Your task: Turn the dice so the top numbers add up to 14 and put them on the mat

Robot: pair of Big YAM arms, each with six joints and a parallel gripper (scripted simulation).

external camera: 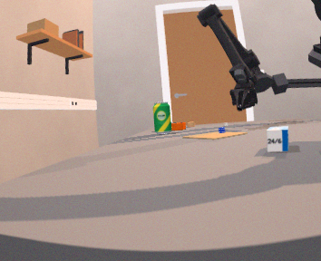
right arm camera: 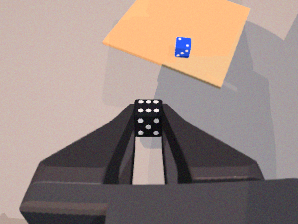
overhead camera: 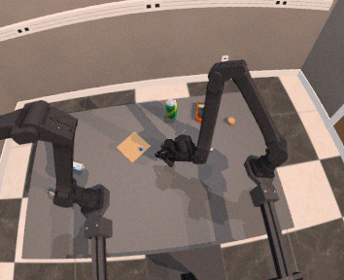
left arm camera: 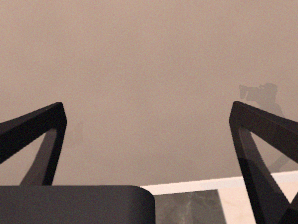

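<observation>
Right now my right hand is 90 mm to the right of the blue die, 90 mm short of it and 70 mm above it. Round my right hand: mat 130 mm to the left, 110 mm ahead, 80 mm below; black die right at my right hand.
</observation>
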